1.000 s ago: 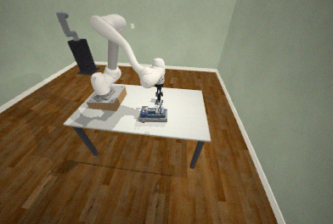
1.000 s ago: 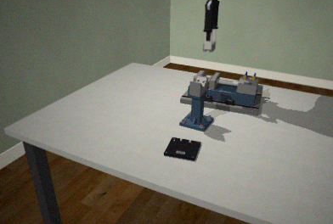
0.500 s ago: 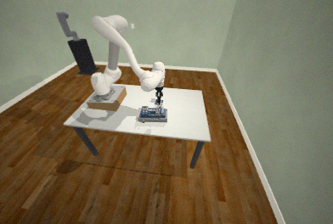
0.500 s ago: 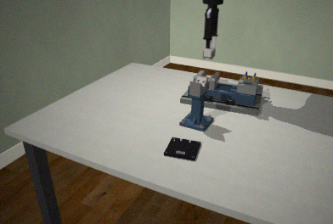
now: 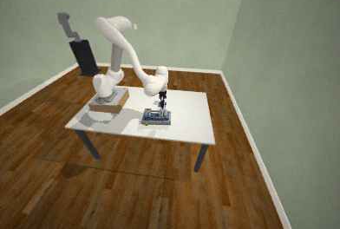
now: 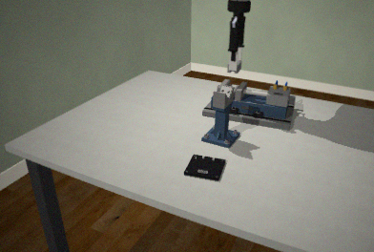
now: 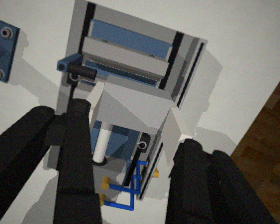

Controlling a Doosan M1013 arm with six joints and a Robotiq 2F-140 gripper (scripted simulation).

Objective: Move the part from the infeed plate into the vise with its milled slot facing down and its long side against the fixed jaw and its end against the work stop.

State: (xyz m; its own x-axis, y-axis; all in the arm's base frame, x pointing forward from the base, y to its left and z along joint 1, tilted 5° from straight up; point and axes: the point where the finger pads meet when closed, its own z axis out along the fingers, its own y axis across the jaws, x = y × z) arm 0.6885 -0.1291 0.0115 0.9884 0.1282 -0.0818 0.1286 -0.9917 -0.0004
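My hand is 3 cm short of the fixed jaw, 2 cm to the right of it and 11 cm above it. From my hand the other things lie so: cylinder rod 9 cm behind, 1 cm to the left, 11 cm below; part 3 cm below; work stop 1 cm behind, 7 cm to the left, 10 cm below.
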